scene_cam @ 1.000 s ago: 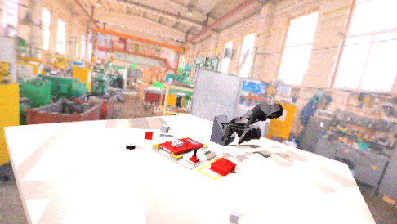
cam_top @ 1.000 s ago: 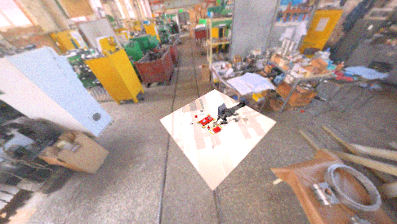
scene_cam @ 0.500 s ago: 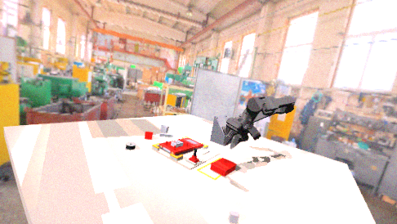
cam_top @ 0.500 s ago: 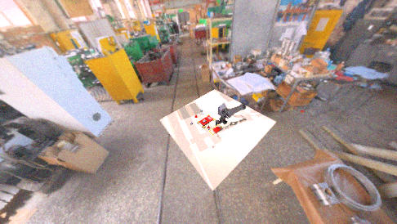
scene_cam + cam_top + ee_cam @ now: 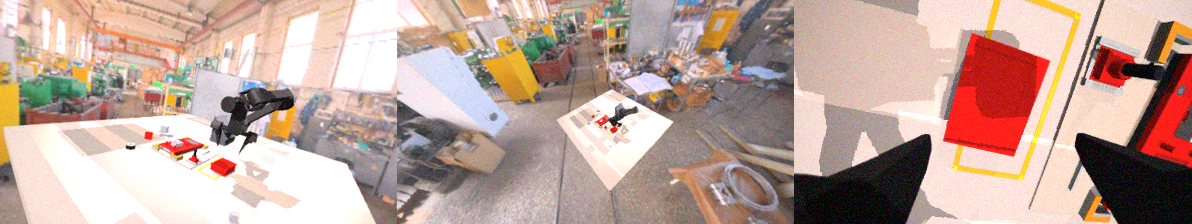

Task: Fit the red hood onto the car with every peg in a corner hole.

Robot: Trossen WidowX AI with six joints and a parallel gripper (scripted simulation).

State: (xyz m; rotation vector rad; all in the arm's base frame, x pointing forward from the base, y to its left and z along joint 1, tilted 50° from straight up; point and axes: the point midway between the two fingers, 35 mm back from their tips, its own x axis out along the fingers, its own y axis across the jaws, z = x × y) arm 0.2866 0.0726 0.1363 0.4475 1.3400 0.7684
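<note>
The red hood is 1 cm ahead of my gripper tip and 7 cm below it.
</note>
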